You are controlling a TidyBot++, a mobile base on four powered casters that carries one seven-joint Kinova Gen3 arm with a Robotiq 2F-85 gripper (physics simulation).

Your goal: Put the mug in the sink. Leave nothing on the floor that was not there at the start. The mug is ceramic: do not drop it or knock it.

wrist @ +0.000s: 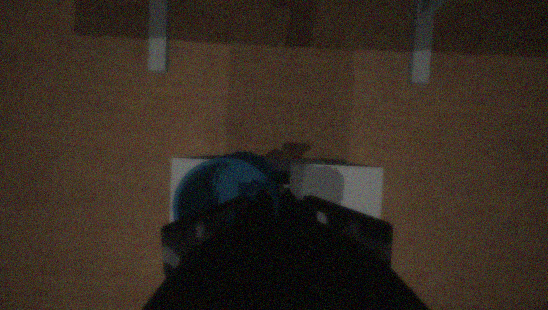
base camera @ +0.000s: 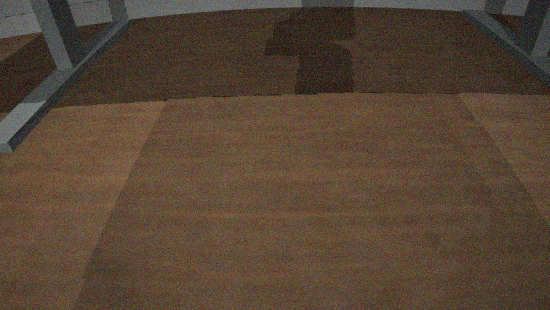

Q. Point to a blue mug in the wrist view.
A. At 212, 182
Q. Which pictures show the gripper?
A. The wrist view only.
